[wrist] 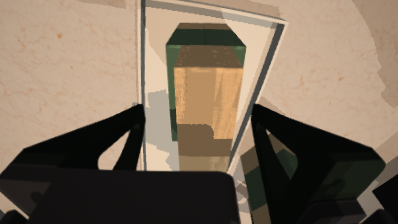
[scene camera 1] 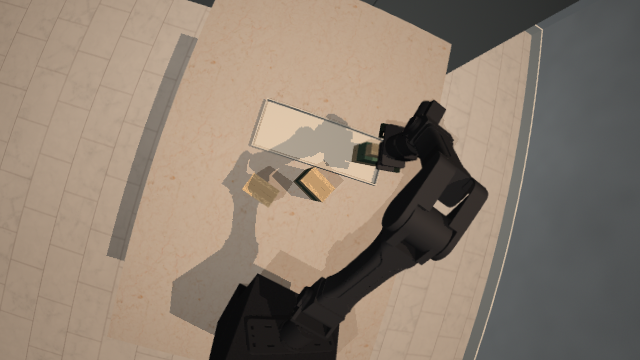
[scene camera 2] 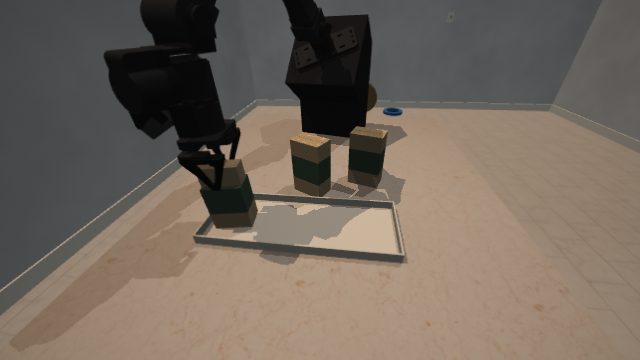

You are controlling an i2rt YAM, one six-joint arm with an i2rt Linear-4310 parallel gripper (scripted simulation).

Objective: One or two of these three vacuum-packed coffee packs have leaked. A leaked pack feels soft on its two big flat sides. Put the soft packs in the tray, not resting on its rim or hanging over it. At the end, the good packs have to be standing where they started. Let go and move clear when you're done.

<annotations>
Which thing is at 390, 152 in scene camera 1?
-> My gripper.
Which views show the tray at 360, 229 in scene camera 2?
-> The wrist view, scene camera 1 and scene camera 2: all of them.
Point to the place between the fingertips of my gripper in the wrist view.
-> At 198, 111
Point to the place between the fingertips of my gripper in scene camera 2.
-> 223, 178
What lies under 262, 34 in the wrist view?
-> A tray.
</annotations>
